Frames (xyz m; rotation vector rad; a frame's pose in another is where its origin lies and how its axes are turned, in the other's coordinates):
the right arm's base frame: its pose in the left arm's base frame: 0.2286 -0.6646 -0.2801 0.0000 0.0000 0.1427
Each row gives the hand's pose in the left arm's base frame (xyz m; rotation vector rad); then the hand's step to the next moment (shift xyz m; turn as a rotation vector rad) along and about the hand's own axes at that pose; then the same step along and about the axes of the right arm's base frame.
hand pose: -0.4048 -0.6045 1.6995 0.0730 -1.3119 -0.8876
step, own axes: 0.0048 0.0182 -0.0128 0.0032 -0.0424 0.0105
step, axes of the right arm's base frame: 0.0207 0.0011 0.0094 -0.0345 -0.0216 -0.0161
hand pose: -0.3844 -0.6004 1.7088 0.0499 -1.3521 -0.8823
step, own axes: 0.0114 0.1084 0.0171 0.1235 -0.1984 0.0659
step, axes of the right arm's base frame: 0.0515 0.0690 0.0690 -0.1881 -0.1525 0.0178
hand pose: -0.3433 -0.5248 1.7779 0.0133 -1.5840 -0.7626
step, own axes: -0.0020 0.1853 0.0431 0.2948 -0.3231 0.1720
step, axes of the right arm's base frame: 0.0625 0.1572 0.0871 -0.3821 -0.2487 0.1140
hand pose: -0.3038 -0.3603 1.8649 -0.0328 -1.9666 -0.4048
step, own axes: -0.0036 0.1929 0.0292 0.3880 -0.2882 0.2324
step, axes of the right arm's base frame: 0.0424 0.1868 0.0375 -0.4617 -0.2011 0.1843
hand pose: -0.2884 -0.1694 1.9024 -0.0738 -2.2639 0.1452
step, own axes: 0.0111 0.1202 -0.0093 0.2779 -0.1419 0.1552
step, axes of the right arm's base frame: 0.0177 0.1198 -0.0012 -0.3127 -0.0810 0.1308
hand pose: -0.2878 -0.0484 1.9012 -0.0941 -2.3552 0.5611
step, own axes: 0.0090 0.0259 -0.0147 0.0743 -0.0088 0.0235
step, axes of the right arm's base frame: 0.0050 0.0304 0.0044 -0.0697 0.0096 0.0346
